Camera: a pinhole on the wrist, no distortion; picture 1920 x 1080 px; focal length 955.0 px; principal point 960.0 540.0 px. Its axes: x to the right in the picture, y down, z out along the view. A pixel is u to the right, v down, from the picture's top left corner.
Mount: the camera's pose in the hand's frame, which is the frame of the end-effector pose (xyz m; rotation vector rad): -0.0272 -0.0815 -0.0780 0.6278 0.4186 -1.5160
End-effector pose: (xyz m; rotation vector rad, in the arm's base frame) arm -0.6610 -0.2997 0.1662 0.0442 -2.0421 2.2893
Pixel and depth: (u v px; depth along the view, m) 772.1 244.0 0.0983
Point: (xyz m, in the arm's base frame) -0.5816 -0.2948 0.2861
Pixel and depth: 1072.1 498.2 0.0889
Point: -0.6080 -0.2693 0.3044
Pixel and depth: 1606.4 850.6 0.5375
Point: -0.7015 -0.3518 0.8896
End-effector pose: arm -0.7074 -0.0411 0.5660 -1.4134 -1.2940 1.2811
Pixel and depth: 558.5 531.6 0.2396
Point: -0.8969 -0.0929 0.6957
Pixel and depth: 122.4 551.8 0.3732
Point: -1.1218 -0.1401 0.5676
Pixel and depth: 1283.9 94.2 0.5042
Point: -0.9549 -0.2942 1.0886
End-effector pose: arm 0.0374 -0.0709 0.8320 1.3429 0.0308 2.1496
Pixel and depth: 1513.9 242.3 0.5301
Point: 0.5195 0.2971 0.4853
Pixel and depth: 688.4 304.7 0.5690
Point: 0.6226 -0.0741 0.7573
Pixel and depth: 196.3 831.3 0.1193
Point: 0.1434 -0.0303 0.8362
